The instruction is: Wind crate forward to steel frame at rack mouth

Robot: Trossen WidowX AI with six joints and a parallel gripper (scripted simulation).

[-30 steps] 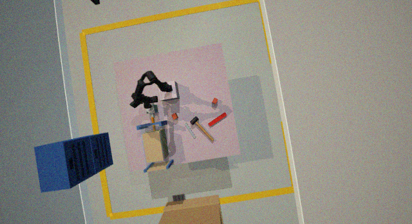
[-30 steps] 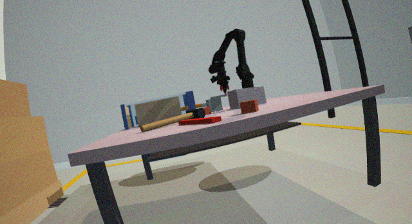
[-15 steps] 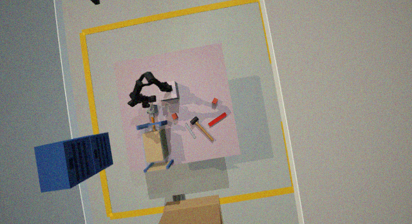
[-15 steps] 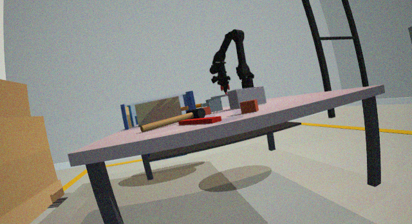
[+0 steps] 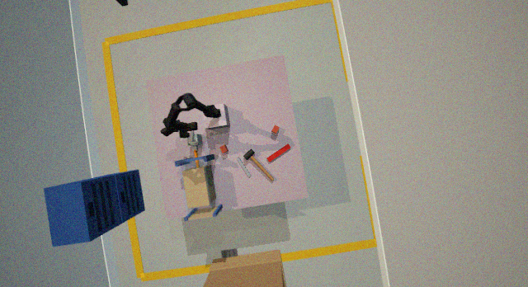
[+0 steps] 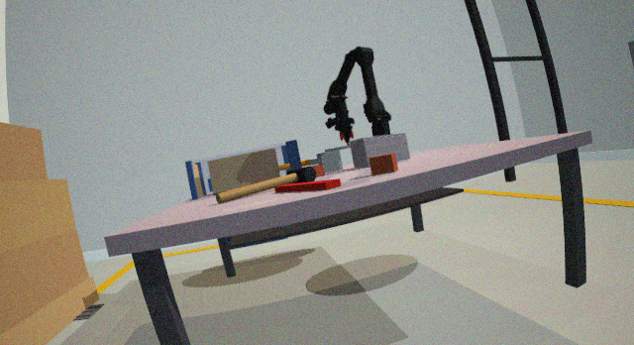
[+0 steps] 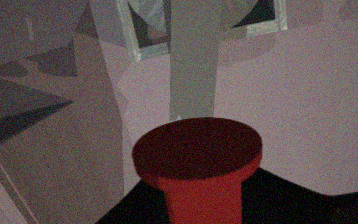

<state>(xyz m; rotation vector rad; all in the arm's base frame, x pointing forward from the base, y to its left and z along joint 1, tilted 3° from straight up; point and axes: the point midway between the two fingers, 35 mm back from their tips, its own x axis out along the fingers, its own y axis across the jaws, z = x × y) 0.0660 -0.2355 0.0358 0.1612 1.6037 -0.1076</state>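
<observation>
My gripper tip is 30 mm short of the winch handle, 10 mm to the left of it and 10 mm above it. Also, from my gripper tip: grey winch: 80 mm below, 80 mm ahead, 40 mm to the right; blue steel frame: 250 mm ahead, 40 mm to the right, 10 mm below; red knob: 20 mm above.
</observation>
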